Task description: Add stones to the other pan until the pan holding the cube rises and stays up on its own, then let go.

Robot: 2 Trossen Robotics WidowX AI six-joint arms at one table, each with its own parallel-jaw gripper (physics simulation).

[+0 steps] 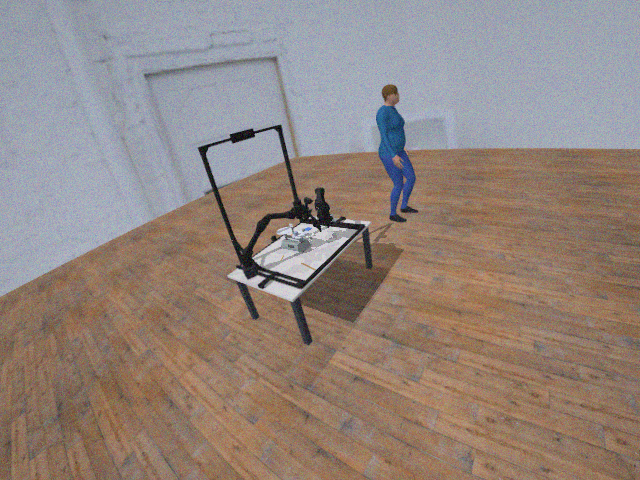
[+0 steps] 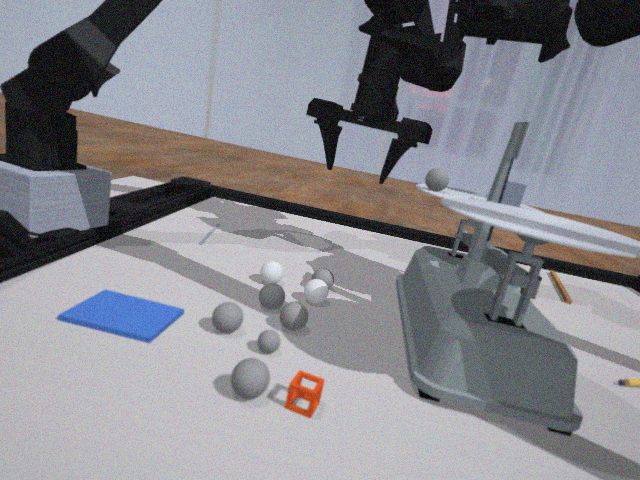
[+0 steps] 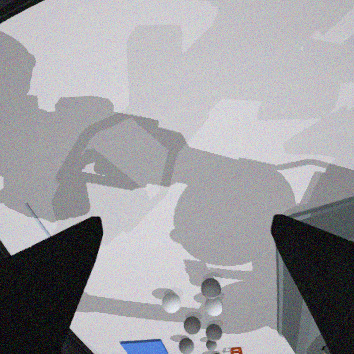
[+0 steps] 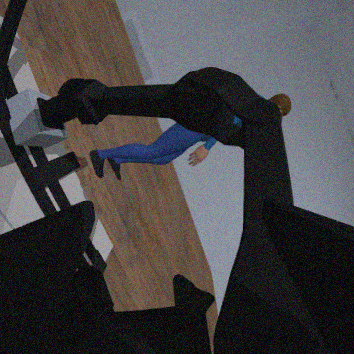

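Where they show: left gripper, fingertip midpoint: (image 1: 324,229) (image 2: 354,176) (image 3: 188,224); right gripper, fingertip midpoint: (image 1: 312,204) (image 4: 179,208); left arm's base, origin of the base link: (image 1: 326,215) (image 2: 41,163) (image 4: 49,114); right arm's base, origin of the base link: (image 1: 248,266).
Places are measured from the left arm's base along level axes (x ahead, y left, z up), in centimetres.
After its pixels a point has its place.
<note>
Several grey and white stones (image 2: 280,305) (image 3: 205,309) lie loose on the white table (image 2: 151,429) {x 32.4, y -18.0, z -8.8 cm} (image 1: 290,291) {x 90.7, y 60.2, z -8.8 cm}. One stone (image 2: 437,179) {x 42.1, y 16.2, z 7.1 cm} rests at the edge of the balance scale's (image 2: 461,343) {x 48.9, y -2.6, z -3.4 cm} (image 1: 295,244) {x 52.9, y 16.8, z -2.6 cm} (image 3: 326,215) {x 45.4, y 23.4, z -6.7 cm} near pan (image 2: 509,216) {x 49.6, y 0.6, z 6.8 cm}. A grey block (image 2: 513,192) {x 50.3, y 16.1, z 7.5 cm} shows behind the scale's post. I cannot tell what it stands on. An orange wire cube (image 2: 304,393) {x 39.6, y -11.4, z -7.0 cm} (image 3: 235,350) {x 39.5, y -11.2, z -8.6 cm} lies on the table by the stones. My left gripper (image 2: 356,173) {x 28.3, y 29.9, z 3.6 cm} (image 3: 188,224) {x 28.3, y 29.9, z 3.6 cm} is open and empty, hanging above the stones beside the pan. My right gripper (image 4: 179,208) {x 29.7, y 21.5, z 26.4 cm} is open and empty, raised high and pointing away from the table.
A flat blue pad (image 2: 128,314) {x 21.5, y -8.8, z -8.3 cm} (image 3: 144,345) {x 21.3, y -6.8, z -8.3 cm} lies left of the stones. A black frame (image 2: 175,190) {x -8.5, y 34.6, z -8.0 cm} (image 1: 242,135) {x 57.5, y -15.9, z 94.6 cm} edges the table and arches over it. A person in blue (image 1: 394,152) (image 4: 158,147) stands on the wooden floor beyond the table.
</note>
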